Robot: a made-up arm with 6 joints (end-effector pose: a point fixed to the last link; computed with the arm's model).
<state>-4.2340 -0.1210 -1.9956 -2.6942 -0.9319 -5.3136</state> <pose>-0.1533 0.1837 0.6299 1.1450 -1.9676 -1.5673</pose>
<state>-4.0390 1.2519 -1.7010 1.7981 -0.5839 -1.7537</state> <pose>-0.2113 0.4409 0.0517 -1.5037 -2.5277 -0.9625</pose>
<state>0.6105 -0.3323 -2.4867 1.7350 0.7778 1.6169</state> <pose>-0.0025 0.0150 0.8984 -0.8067 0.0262 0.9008</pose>
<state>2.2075 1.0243 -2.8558 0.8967 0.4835 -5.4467</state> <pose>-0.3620 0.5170 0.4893 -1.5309 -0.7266 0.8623</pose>
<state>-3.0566 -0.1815 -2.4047 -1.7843 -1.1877 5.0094</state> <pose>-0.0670 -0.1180 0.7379 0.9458 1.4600 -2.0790</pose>
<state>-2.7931 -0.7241 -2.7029 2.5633 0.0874 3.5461</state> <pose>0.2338 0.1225 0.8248 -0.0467 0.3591 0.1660</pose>
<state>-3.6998 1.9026 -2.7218 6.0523 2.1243 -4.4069</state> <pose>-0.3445 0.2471 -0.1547 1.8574 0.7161 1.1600</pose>
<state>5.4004 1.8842 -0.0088 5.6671 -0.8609 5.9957</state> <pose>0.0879 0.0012 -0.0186 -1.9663 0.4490 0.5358</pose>
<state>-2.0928 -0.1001 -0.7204 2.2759 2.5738 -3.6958</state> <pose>-0.0452 -0.2498 0.5411 0.2246 0.5854 1.1458</pose>
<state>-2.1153 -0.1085 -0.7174 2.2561 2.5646 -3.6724</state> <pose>-0.0478 -0.2471 0.5406 0.2543 0.5901 1.1569</pose>
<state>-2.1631 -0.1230 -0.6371 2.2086 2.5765 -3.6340</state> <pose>-0.0506 -0.2364 0.5252 0.3176 0.5410 1.2071</pose>
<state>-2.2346 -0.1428 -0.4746 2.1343 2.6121 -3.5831</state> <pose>-0.0499 -0.2153 0.4961 0.3933 0.4217 1.2993</pose>
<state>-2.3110 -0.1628 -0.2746 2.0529 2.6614 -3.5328</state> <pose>-0.0415 -0.1876 0.4656 0.4362 0.2563 1.4064</pose>
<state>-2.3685 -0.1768 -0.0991 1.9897 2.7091 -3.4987</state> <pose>-0.0286 -0.1628 0.4446 0.4315 0.1014 1.4907</pose>
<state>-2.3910 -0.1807 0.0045 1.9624 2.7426 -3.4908</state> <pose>-0.0190 -0.1489 0.4351 0.4066 0.0081 1.5288</pose>
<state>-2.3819 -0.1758 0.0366 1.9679 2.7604 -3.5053</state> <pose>-0.0159 -0.1458 0.4328 0.3871 -0.0204 1.5278</pose>
